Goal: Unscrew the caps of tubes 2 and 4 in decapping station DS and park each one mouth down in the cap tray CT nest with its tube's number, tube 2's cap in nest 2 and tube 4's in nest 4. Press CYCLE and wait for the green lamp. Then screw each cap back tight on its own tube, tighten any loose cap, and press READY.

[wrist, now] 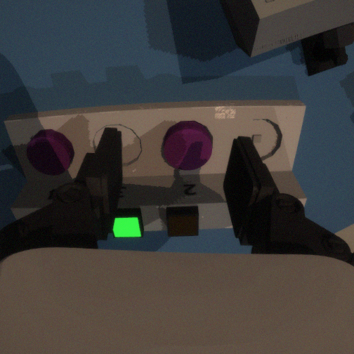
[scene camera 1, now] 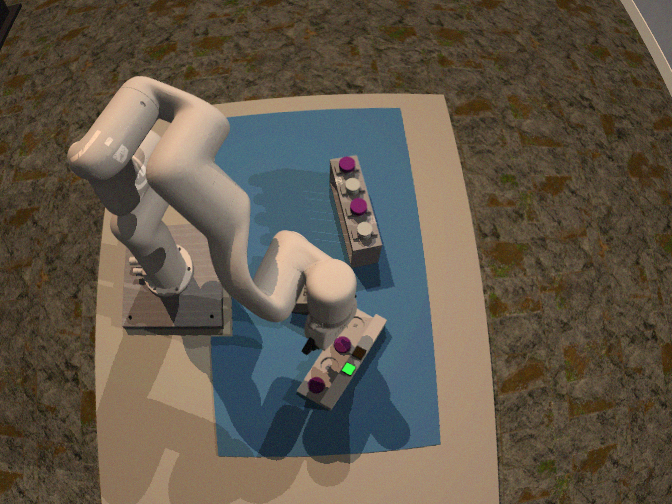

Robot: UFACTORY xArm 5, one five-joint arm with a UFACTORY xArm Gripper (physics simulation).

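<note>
The cap tray CT (scene camera 1: 319, 400) (wrist: 225, 117) holds purple caps in nest 2 (scene camera 1: 342, 344) (wrist: 187, 145) and nest 4 (scene camera 1: 316, 385) (wrist: 50, 151). Nests 1 and 3 are empty. On its side are a lit green lamp (scene camera 1: 348, 368) (wrist: 127, 227) and a dark brown one (scene camera 1: 358, 352) (wrist: 182, 221). My gripper (wrist: 175, 157) is open and empty, its fingers either side of the nest 2 cap in the wrist view and not gripping it. One finger is hidden in the scene view. The four-place rack (scene camera 1: 366, 255), seemingly station DS, shows purple caps (scene camera 1: 347, 164) (scene camera 1: 358, 206) alternating with pale round tops (scene camera 1: 352, 186) (scene camera 1: 364, 232).
A grey box (scene camera 1: 301, 304) (wrist: 300, 30) stands close behind the tray, mostly hidden by my wrist in the scene view. A dark part (wrist: 326, 52) sticks out from under it. A blue mat (scene camera 1: 282, 135) lies under the racks on the beige table (scene camera 1: 461, 379).
</note>
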